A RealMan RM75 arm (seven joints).
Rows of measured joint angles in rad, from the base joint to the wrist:
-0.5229, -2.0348, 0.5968, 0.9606, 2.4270, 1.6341, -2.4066
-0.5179, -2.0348, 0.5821, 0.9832, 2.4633, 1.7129, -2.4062
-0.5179, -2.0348, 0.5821, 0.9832, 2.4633, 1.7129, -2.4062
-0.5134, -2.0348, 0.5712, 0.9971, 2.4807, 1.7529, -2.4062
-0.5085, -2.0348, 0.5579, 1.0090, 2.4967, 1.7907, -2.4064
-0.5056, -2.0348, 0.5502, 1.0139, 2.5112, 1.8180, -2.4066
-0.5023, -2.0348, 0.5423, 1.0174, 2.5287, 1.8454, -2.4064
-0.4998, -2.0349, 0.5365, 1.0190, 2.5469, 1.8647, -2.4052
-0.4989, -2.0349, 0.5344, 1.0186, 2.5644, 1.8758, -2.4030
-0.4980, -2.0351, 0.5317, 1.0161, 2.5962, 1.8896, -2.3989
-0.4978, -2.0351, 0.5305, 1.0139, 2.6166, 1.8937, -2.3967
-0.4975, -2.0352, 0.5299, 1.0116, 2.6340, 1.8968, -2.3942
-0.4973, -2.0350, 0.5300, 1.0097, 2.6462, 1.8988, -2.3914
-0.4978, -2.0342, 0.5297, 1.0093, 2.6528, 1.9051, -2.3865
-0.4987, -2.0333, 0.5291, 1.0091, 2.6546, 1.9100, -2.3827
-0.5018, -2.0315, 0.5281, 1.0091, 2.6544, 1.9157, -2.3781
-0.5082, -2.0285, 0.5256, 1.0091, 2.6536, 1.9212, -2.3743
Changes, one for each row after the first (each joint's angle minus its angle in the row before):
0.0050, 0.0000, -0.0147, 0.0226, 0.0363, 0.0788, 0.0004
0.0000, 0.0000, 0.0000, 0.0000, 0.0000, 0.0000, 0.0000
0.0045, 0.0000, -0.0109, 0.0139, 0.0174, 0.0400, 0.0000
0.0049, 0.0000, -0.0133, 0.0119, 0.0160, 0.0378, -0.0002
0.0029, 0.0000, -0.0077, 0.0049, 0.0145, 0.0273, -0.0002
0.0033, 0.0000, -0.0079, 0.0035, 0.0175, 0.0274, 0.0002
0.0025, -0.0001, -0.0058, 0.0016, 0.0182, 0.0193, 0.0012
0.0009, 0.0000, -0.0021, -0.0004, 0.0175, 0.0111, 0.0022
0.0009, -0.0002, -0.0027, -0.0025, 0.0318, 0.0138, 0.0041
0.0002, 0.0000, -0.0012, -0.0022, 0.0204, 0.0041, 0.0022
0.0003, -0.0001, -0.0006, -0.0023, 0.0174, 0.0031, 0.0025
0.0002, 0.0002, 0.0001, -0.0019, 0.0122, 0.0020, 0.0028
-0.0005, 0.0008, -0.0003, -0.0004, 0.0066, 0.0063, 0.0049
-0.0009, 0.0009, -0.0006, -0.0002, 0.0018, 0.0049, 0.0038
-0.0031, 0.0018, -0.0010, 0.0000, -0.0002, 0.0057, 0.0046
-0.0064, 0.0030, -0.0025, 0.0000, -0.0008, 0.0055, 0.0038

